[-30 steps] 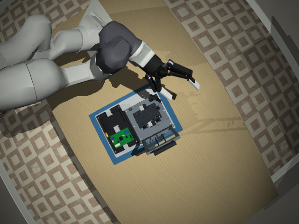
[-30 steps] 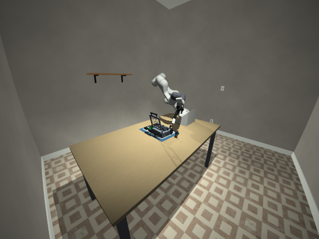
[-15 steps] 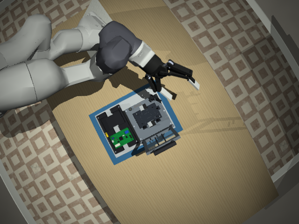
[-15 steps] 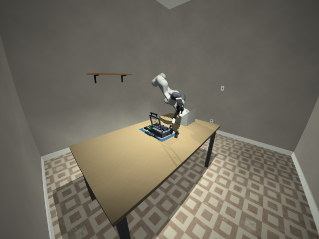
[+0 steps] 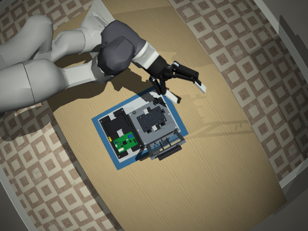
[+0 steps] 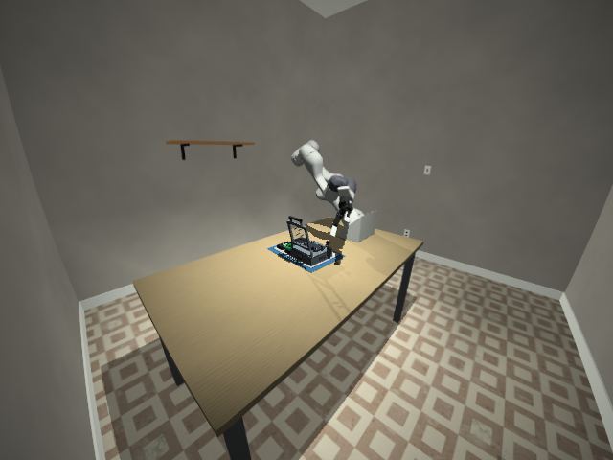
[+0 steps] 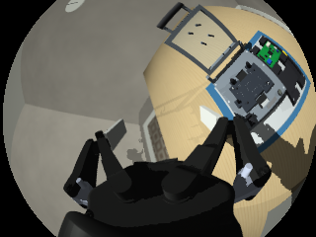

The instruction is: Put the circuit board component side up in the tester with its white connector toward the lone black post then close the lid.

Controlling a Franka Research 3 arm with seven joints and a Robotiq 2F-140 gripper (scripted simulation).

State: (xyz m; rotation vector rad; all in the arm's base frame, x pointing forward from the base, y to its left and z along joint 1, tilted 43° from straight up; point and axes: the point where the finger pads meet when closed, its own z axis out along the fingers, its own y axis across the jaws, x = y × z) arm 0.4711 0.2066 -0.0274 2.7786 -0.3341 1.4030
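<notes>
Right now the green circuit board is 340 mm to the right of my hand, 200 mm below it and 20 mm ahead of it. Also, from my hand: black post 140 mm below, 110 mm to the right, 60 mm behind; then tester lid 180 mm to the right, 120 mm ahead, 40 mm below; then black nest 160 mm to the right, 150 mm below.
</notes>
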